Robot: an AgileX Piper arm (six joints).
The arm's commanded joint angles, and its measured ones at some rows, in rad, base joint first. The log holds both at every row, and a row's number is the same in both.
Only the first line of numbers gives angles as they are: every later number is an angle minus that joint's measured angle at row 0.
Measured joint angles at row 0:
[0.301 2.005 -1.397 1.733 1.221 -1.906]
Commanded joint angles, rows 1 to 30:
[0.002 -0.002 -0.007 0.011 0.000 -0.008]
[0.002 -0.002 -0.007 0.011 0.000 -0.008]
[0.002 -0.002 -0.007 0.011 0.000 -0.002]
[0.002 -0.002 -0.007 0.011 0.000 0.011]
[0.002 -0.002 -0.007 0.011 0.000 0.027]
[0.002 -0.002 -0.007 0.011 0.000 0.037]
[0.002 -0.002 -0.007 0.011 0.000 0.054]
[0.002 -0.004 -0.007 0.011 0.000 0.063]
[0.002 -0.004 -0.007 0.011 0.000 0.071]
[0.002 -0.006 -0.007 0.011 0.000 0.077]
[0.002 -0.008 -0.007 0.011 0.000 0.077]
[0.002 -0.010 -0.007 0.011 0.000 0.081]
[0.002 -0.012 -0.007 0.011 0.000 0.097]
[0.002 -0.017 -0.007 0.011 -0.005 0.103]
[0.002 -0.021 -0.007 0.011 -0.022 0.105]
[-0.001 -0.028 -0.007 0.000 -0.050 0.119]
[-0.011 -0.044 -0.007 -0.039 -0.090 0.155]
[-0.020 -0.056 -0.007 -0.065 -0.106 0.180]
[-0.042 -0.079 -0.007 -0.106 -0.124 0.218]
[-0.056 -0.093 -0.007 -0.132 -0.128 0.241]
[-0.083 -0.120 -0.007 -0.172 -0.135 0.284]
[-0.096 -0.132 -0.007 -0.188 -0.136 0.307]
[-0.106 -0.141 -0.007 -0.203 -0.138 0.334]
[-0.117 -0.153 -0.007 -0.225 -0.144 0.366]
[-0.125 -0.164 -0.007 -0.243 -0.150 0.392]
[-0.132 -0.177 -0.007 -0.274 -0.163 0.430]
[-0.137 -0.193 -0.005 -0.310 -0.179 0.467]
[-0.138 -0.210 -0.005 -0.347 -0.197 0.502]
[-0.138 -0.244 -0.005 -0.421 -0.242 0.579]
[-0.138 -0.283 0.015 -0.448 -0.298 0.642]
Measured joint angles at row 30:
[-0.132 -0.192 0.000 -0.334 -0.195 0.472]
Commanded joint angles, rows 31 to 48:
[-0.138 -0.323 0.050 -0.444 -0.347 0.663]
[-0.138 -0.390 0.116 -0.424 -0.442 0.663]
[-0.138 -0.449 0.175 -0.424 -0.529 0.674]
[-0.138 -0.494 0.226 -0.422 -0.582 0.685]
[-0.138 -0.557 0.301 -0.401 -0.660 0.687]
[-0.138 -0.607 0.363 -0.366 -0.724 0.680]
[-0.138 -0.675 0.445 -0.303 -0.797 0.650]
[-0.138 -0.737 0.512 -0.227 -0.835 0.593]
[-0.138 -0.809 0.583 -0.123 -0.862 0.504]
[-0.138 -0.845 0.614 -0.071 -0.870 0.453]
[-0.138 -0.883 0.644 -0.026 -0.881 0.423]
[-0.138 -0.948 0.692 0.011 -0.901 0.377]
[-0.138 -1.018 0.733 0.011 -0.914 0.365]
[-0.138 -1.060 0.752 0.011 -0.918 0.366]
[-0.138 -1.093 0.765 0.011 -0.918 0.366]
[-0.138 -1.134 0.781 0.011 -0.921 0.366]
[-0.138 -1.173 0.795 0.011 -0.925 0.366]
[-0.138 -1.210 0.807 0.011 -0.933 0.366]
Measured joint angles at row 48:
[-0.134 -1.075 0.760 -0.013 -0.909 0.384]
